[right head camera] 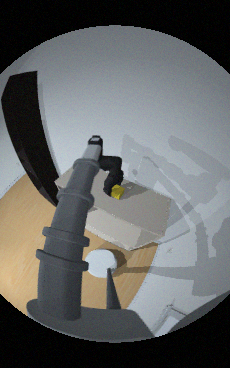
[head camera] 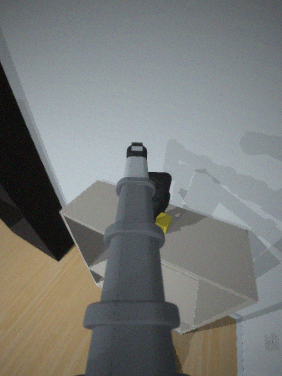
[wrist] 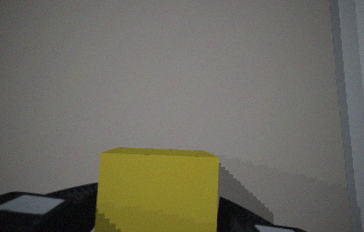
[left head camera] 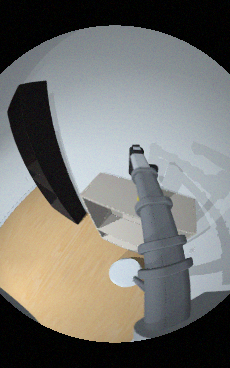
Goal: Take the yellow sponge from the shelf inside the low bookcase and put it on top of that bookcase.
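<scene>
Tall black cabinet (left head camera: 35,138) (right head camera: 30,144). Low beige bookcase (right head camera: 141,207) (wrist: 260,92). My gripper (wrist: 161,207).
</scene>
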